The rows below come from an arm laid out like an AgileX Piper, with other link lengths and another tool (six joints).
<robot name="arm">
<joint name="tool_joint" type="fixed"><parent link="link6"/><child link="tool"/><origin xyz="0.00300 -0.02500 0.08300" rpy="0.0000 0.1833 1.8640"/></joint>
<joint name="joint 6" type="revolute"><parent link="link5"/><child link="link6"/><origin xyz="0.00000 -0.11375 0.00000" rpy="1.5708 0.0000 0.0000"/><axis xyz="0 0 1"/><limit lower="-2.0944" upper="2.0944"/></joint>
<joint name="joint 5" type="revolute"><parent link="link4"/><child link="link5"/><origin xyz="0.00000 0.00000 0.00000" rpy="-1.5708 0.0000 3.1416"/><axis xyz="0 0 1"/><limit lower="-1.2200" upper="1.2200"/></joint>
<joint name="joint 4" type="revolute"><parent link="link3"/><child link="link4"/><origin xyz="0.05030 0.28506 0.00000" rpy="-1.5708 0.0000 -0.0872"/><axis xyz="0 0 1"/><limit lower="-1.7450" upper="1.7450"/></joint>
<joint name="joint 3" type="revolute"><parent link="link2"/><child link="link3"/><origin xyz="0.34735 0.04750 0.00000" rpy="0.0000 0.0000 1.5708"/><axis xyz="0 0 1"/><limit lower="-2.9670" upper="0.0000"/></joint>
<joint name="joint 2" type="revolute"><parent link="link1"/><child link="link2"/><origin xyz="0.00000 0.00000 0.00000" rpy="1.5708 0.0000 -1.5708"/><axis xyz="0 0 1"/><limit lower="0.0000" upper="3.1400"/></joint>
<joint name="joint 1" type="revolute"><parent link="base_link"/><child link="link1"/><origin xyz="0.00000 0.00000 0.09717" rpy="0.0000 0.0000 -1.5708"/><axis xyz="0 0 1"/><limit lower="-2.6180" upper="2.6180"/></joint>
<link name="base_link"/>
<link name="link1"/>
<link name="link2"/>
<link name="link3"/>
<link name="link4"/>
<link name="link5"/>
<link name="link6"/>
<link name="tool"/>
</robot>
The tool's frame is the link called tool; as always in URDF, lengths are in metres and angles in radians.
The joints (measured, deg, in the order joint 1, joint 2, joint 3, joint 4, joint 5, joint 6), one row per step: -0.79 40.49 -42.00 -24.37 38.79 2.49; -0.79 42.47 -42.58 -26.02 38.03 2.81; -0.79 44.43 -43.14 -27.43 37.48 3.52; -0.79 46.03 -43.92 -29.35 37.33 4.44; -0.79 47.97 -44.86 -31.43 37.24 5.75; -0.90 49.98 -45.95 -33.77 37.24 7.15; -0.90 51.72 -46.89 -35.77 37.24 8.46; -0.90 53.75 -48.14 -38.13 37.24 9.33; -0.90 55.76 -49.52 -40.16 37.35 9.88; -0.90 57.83 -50.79 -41.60 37.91 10.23; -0.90 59.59 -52.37 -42.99 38.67 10.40; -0.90 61.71 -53.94 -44.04 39.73 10.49; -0.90 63.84 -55.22 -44.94 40.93 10.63; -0.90 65.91 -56.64 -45.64 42.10 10.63; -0.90 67.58 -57.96 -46.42 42.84 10.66; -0.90 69.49 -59.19 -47.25 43.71 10.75; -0.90 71.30 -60.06 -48.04 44.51 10.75; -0.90 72.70 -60.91 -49.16 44.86 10.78; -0.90 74.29 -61.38 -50.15 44.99 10.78; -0.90 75.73 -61.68 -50.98 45.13 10.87
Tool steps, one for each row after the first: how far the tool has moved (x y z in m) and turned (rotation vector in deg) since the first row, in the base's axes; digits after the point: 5 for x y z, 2 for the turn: 0.00952 -0.00227 0.00105 -1.40 0.65 0.00; 0.01864 -0.00424 0.00073 -2.22 1.37 -0.20; 0.02568 -0.00747 0.00298 -3.37 1.82 -0.69; 0.03419 -0.01100 0.00486 -4.37 2.37 -1.38; 0.04293 -0.01547 0.00756 -5.56 2.87 -2.24; 0.05079 -0.01880 0.00966 -6.49 3.24 -2.90; 0.06050 -0.02254 0.01335 -8.16 3.72 -3.34; 0.07033 -0.02584 0.01724 -9.75 4.22 -3.65; 0.07951 -0.02899 0.01789 -10.93 5.33 -4.10; 0.08741 -0.03237 0.02187 -12.19 6.02 -4.63; 0.09631 -0.03583 0.02254 -13.20 7.35 -5.27; 0.10455 -0.03933 0.02018 -14.04 9.07 -5.99; 0.11284 -0.04249 0.01865 -14.80 10.60 -6.65; 0.12035 -0.04499 0.01925 -15.59 11.48 -7.09; 0.12847 -0.04779 0.01747 -16.41 12.75 -7.61; 0.13577 -0.05039 0.01350 -17.28 14.26 -8.00; 0.14254 -0.05262 0.01299 -18.42 14.98 -8.17; 0.15003 -0.05427 0.00840 -19.49 16.12 -8.08; 0.15643 -0.05570 0.00299 -20.33 17.26 -8.03
